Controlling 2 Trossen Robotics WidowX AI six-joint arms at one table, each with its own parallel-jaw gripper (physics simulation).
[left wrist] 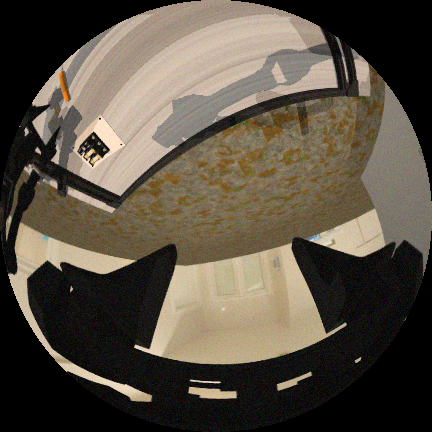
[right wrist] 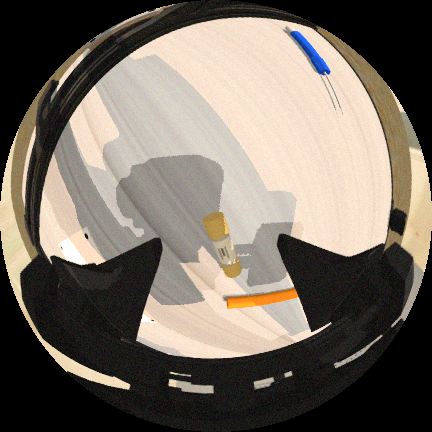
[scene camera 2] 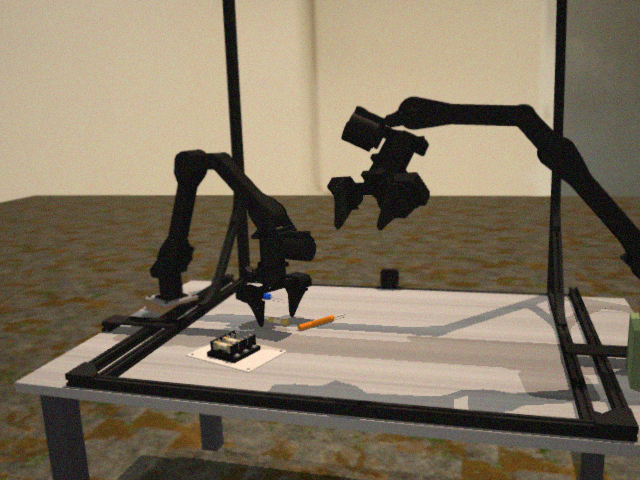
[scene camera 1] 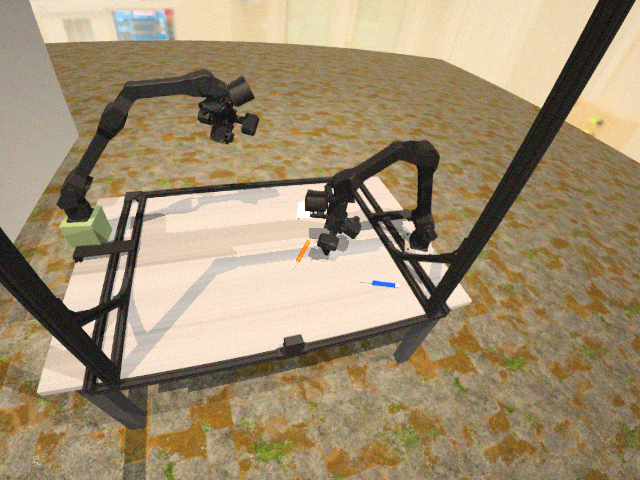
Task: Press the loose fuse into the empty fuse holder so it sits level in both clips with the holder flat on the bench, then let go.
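Places are measured from the left arm's base along level axes (x ahead, y left, z up), in centimetres.
Where they show: left gripper, fingertip midpoint: [left wrist: 236,247] [scene camera 2: 356,228] [scene camera 1: 235,127]; right gripper, fingertip midpoint: [right wrist: 220,242] [scene camera 2: 276,321]; left arm's base at its link origin: [scene camera 1: 80,215]; right arm's base at its link origin: [left wrist: 34,174] [scene camera 2: 171,296] [scene camera 1: 418,244].
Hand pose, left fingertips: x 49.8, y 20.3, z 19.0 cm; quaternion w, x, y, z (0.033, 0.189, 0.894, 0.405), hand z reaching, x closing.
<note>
Each offset is from my left fingertips to the top centre of the thing. "*": to the spot under its first point.
The loose fuse @(dz -28.4, dx +30.1, dy -30.0 cm) [scene camera 2: 278,320] [right wrist: 223,250], with brassy end caps and a pale labelled middle, lies on the bench. The black fuse holder @(dz -26.3, dx +30.7, dy -10.4 cm) [scene camera 2: 233,352] [left wrist: 93,145] sits on a white plate @(* dz -29.7, dx +23.9, dy -9.1 cm) [scene camera 1: 301,210] [scene camera 2: 268,353] [left wrist: 111,135], with fuses in part of it and bare clips beside them. My right gripper [scene camera 1: 339,240] [scene camera 2: 277,319] [right wrist: 220,242] is open, pointing down above the loose fuse, which shows between its fingertips in the right wrist view. In scene camera 1 the right arm hides the loose fuse and the holder. My left gripper [scene camera 1: 237,133] [scene camera 2: 359,227] [left wrist: 236,247] is open and empty, high above the bench.
An orange-handled probe @(dz -28.6, dx +20.0, dy -33.2 cm) [scene camera 1: 302,251] [scene camera 2: 316,322] [left wrist: 64,86] [right wrist: 260,300] lies close to the loose fuse. A blue-handled probe @(dz -28.5, dx +42.5, dy -47.8 cm) [scene camera 1: 383,283] [scene camera 2: 266,296] [right wrist: 311,52] lies farther off. A green block [scene camera 1: 85,229] is under the left arm's base. Black rails frame the bench.
</note>
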